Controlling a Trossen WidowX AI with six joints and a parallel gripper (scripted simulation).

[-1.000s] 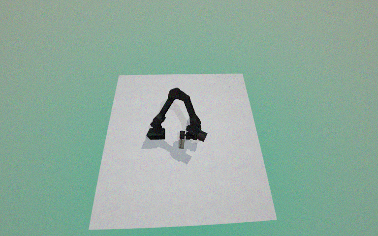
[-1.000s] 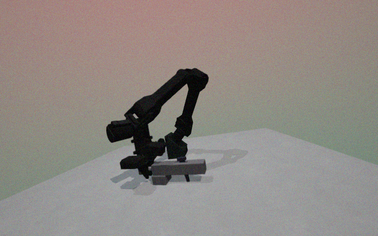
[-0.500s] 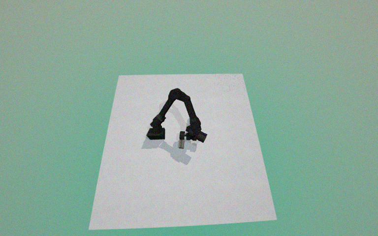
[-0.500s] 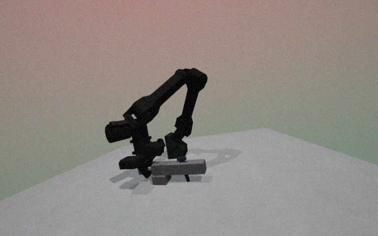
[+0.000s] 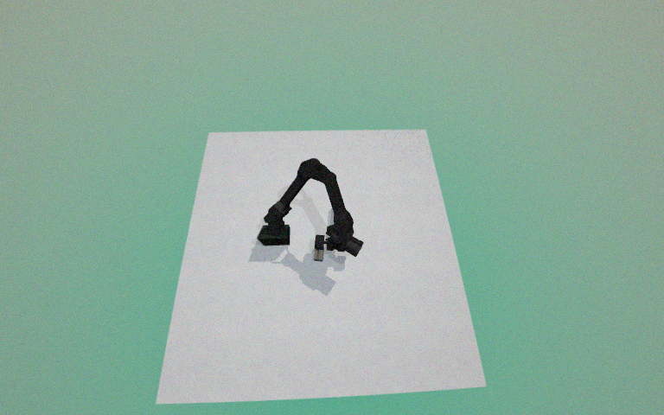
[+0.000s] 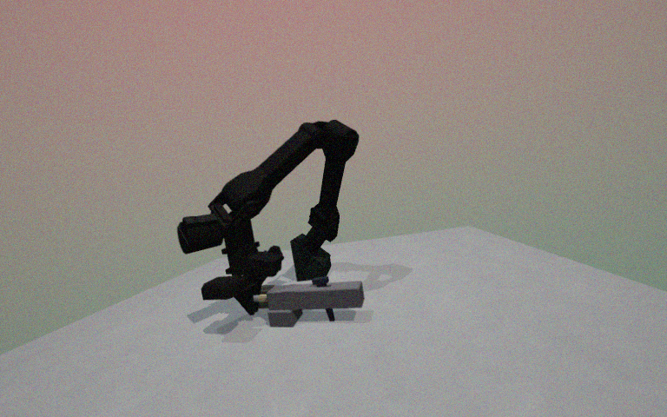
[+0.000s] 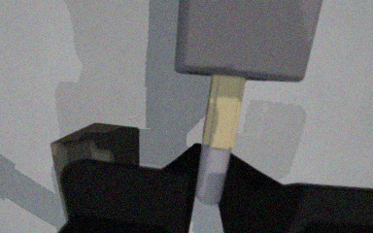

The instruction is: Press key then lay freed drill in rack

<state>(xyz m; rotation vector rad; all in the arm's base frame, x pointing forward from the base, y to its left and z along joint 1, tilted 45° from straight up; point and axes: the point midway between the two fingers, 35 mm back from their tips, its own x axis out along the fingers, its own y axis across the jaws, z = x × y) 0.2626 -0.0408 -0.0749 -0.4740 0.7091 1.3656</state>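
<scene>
My gripper tip is 1 cm short of the drill, 5 cm to the right of it and 3 cm below it. Also, from my gripper tip: rack (8 cm behind, 2 cm to the right); grey housing block (3 cm ahead, 13 cm to the left, 3 cm above); dark key (3 cm ahead, 16 cm to the left, 4 cm above).
</scene>
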